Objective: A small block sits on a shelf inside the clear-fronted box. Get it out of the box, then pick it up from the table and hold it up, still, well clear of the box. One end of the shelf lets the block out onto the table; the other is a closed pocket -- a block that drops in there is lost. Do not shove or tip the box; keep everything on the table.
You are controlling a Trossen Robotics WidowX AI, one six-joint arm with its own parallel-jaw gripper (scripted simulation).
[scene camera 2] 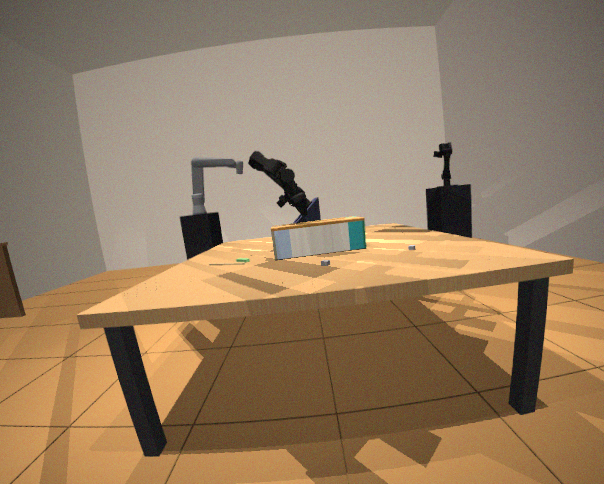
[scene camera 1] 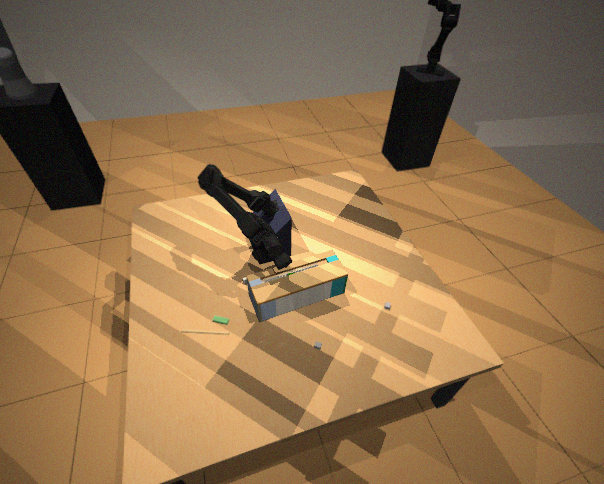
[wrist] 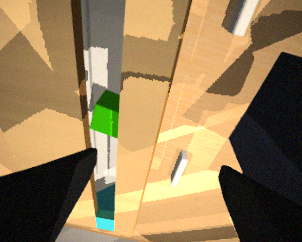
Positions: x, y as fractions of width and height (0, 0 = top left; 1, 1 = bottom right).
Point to a long box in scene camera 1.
At 0.45, 0.60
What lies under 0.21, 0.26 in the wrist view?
A long box.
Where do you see a small green block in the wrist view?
At 0.35, 0.49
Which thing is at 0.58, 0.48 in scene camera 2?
A long box.
